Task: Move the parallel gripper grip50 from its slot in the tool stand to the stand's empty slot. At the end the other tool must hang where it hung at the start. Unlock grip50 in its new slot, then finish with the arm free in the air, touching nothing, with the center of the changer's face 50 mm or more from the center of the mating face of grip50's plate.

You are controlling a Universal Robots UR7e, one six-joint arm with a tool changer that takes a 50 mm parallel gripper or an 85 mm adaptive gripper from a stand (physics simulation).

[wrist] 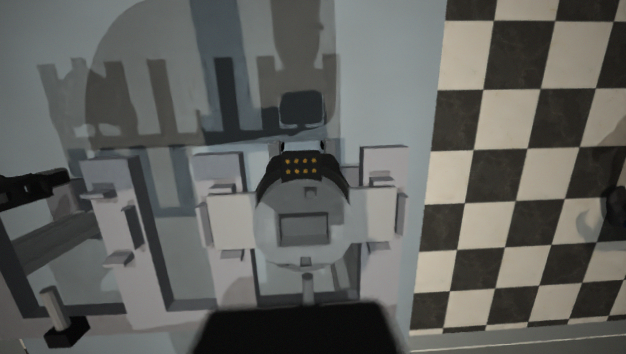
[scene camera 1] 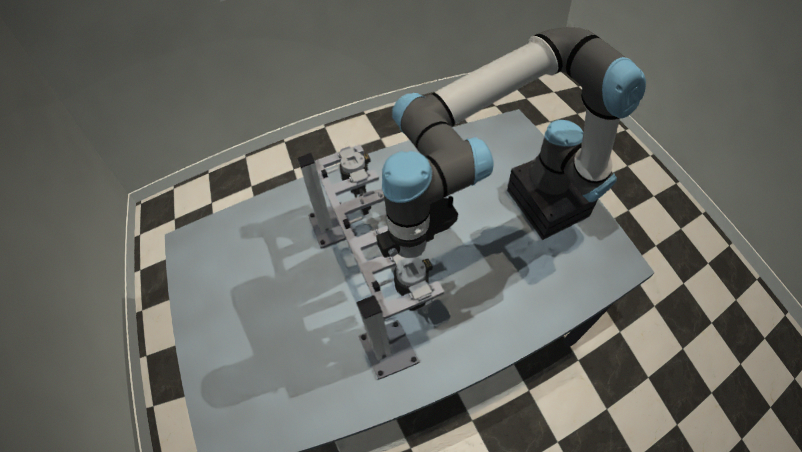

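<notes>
The arm's changer carries no tool and stands above grip50, apart from its plate. The silver plate of grip50 rests with its side tabs on two arms of the stand's near slot. The gripper below it has its two fingers apart with nothing between them; much of its body is hidden under the plate. The other tool hangs in the stand's far slot. The middle slot holds no tool, though the arm hides part of it. The tool stand is upright.
Grey slot arms reach from the stand's rail toward the robot base. The near slot's outer arm lies beside the grip50 plate. A dark body fills the bottom middle of the wrist view. The blue-grey table carries the stand and its shadows.
</notes>
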